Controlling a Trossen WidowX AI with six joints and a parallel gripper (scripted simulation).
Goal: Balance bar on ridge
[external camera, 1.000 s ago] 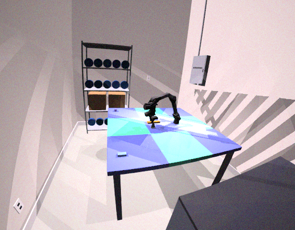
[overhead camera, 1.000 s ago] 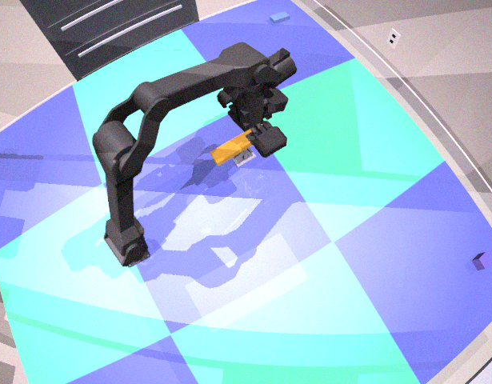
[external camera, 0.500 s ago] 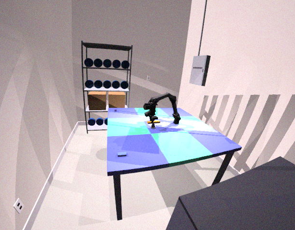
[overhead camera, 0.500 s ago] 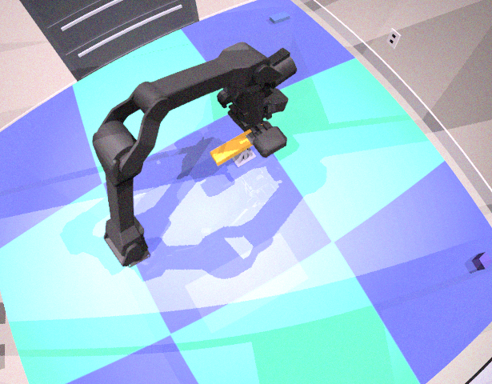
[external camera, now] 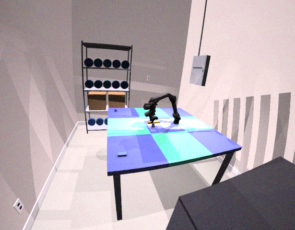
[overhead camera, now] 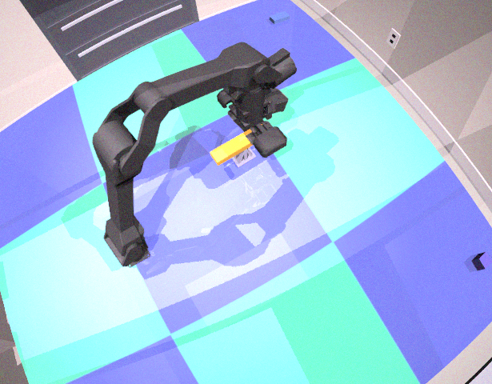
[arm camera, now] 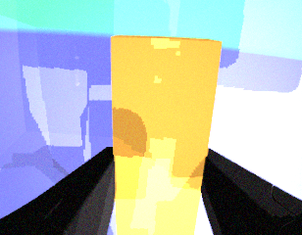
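The orange bar is 3 cm behind my gripper tip. Round my gripper tip: small purple cube 36 cm ahead, 58 cm to the right, 5 cm below; then small blue block 36 cm ahead, 42 cm to the left, 6 cm below.
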